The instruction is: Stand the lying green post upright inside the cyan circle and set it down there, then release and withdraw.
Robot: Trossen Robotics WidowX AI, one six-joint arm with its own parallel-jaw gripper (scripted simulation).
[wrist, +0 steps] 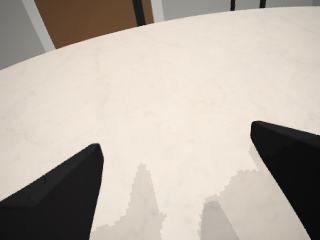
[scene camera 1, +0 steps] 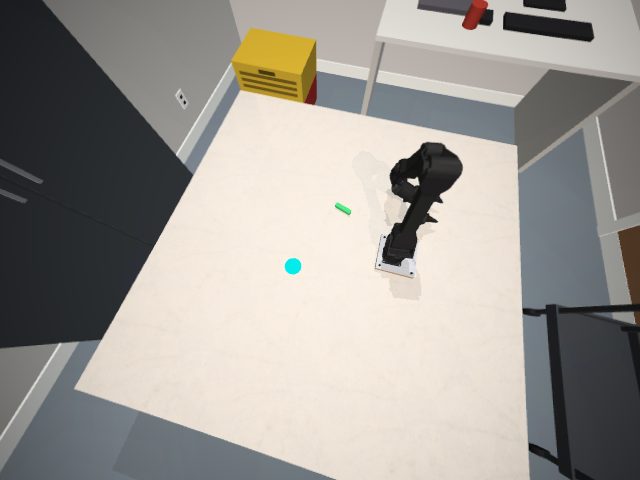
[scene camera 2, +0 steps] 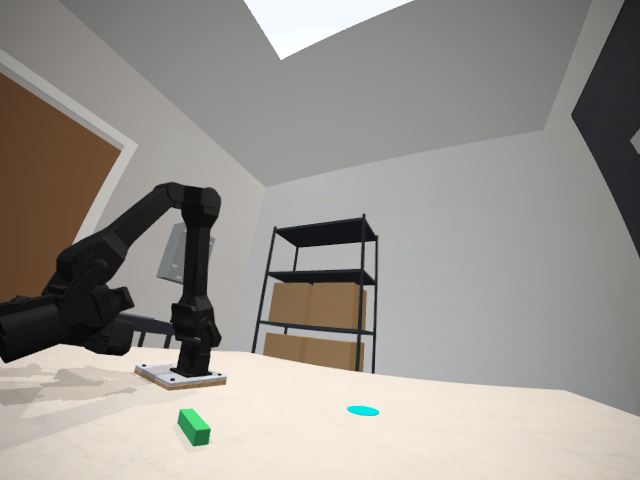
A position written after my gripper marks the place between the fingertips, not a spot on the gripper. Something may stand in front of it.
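My gripper [scene camera 2: 60,342] [wrist: 178,140] open, holding nothing. Green post [scene camera 2: 196,430], out of frame in the wrist view.
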